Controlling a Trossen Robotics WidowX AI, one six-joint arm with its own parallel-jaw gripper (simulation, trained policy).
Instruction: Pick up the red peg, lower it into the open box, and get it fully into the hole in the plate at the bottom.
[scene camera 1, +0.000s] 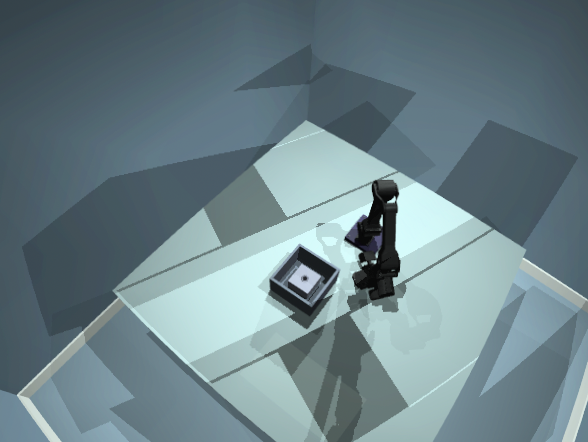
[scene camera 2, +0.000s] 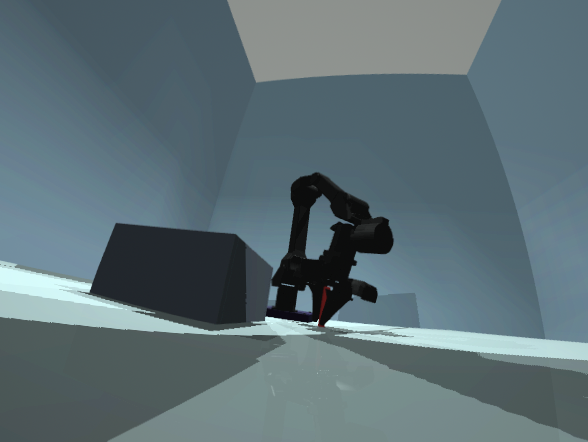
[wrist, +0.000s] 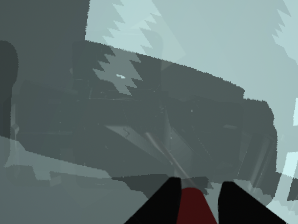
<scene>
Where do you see my gripper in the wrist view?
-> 199, 189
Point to my gripper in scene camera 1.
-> At 364, 280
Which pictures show my gripper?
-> Scene camera 1, scene camera 2 and the wrist view: all of them.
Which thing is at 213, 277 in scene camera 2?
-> A dark box.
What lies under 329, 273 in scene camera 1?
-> A dark box.
</scene>
